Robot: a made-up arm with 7 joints. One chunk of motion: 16 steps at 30 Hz.
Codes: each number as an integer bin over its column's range. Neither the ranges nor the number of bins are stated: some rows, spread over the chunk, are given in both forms.
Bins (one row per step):
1: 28 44 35 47 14 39 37
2: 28 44 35 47 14 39 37
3: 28 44 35 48 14 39 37
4: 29 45 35 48 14 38 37
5: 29 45 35 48 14 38 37
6: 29 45 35 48 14 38 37
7: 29 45 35 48 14 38 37
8: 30 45 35 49 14 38 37
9: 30 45 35 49 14 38 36
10: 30 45 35 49 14 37 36
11: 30 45 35 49 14 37 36
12: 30 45 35 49 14 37 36
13: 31 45 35 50 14 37 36
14: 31 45 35 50 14 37 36
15: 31 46 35 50 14 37 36
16: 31 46 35 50 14 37 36
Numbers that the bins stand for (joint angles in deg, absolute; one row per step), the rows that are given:
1: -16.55 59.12 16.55 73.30 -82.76 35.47 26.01
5: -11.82 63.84 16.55 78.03 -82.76 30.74 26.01
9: -7.09 63.84 16.55 82.76 -82.76 30.74 21.28
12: -7.09 63.84 16.55 82.76 -82.76 26.01 21.28
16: -2.36 68.57 16.55 87.49 -82.76 26.01 21.28
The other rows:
2: -16.55 59.12 16.55 73.30 -82.76 35.47 26.01
3: -16.55 59.12 16.55 78.03 -82.76 35.47 26.01
4: -11.82 63.84 16.55 78.03 -82.76 30.74 26.01
6: -11.82 63.84 16.55 78.03 -82.76 30.74 26.01
7: -11.82 63.84 16.55 78.03 -82.76 30.74 26.01
8: -7.09 63.84 16.55 82.76 -82.76 30.74 26.01
10: -7.09 63.84 16.55 82.76 -82.76 26.01 21.28
11: -7.09 63.84 16.55 82.76 -82.76 26.01 21.28
13: -2.36 63.84 16.55 87.49 -82.76 26.01 21.28
14: -2.36 63.84 16.55 87.49 -82.76 26.01 21.28
15: -2.36 68.57 16.55 87.49 -82.76 26.01 21.28

